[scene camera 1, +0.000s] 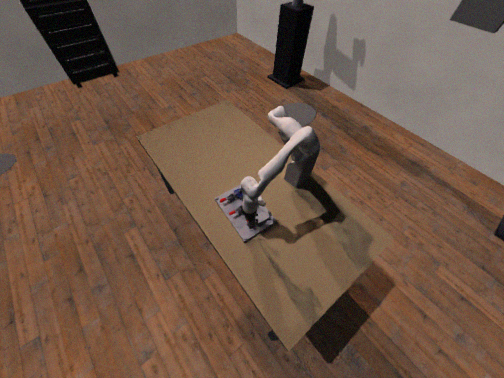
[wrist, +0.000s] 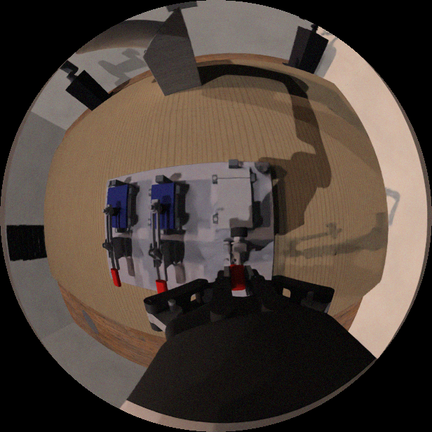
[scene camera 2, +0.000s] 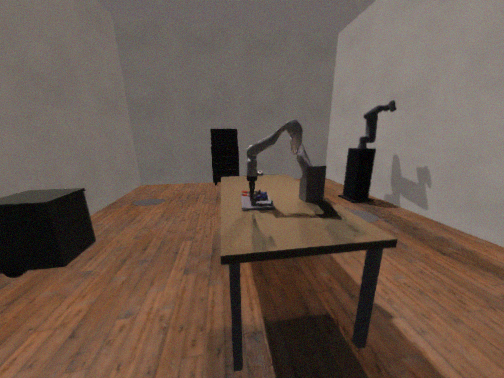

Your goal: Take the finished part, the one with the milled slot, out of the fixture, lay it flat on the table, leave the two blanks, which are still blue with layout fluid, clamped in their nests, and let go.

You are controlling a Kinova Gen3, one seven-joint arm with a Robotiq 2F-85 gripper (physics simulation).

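Pixels of known places: gripper, fingertip midpoint: [scene camera 1: 248, 221] [scene camera 2: 251, 197]; arm's base, link origin: [scene camera 1: 299, 157] [scene camera 2: 309, 174].
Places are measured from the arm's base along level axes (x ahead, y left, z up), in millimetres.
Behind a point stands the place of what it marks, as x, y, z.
Note:
The finished part [wrist: 234, 202] is a pale grey block lying in the right nest of the fixture plate [wrist: 198, 210] [scene camera 1: 243, 232] @(536, 91, -187) in the wrist view; its slot cannot be made out. Its clamp arm [wrist: 239, 232] is swung up and back off the block, towards the gripper. My gripper [wrist: 236, 273] [scene camera 1: 250, 223] @(488, 81, -129) [scene camera 2: 252, 201] @(488, 81, -129) is shut on that clamp's red handle [wrist: 237, 281]. Two blue blanks [wrist: 120, 196] [wrist: 169, 197] sit in the left and middle nests, each with its clamp arm down on it. Their red handles [wrist: 115, 277] [wrist: 161, 286] point towards the table's near edge.
The fixture lies on the tan table [scene camera 1: 200, 150] @(348, -636, -202) [scene camera 2: 300, 230] @(305, 504, -203) [wrist: 220, 115]. The arm's grey pedestal [scene camera 1: 298, 172] @(57, 54, -51) [scene camera 2: 312, 184] @(6, 68, -66) [wrist: 177, 65] stands behind it. Small pegs and blocks surround each nest. The arm casts a shadow right of the plate in the wrist view.

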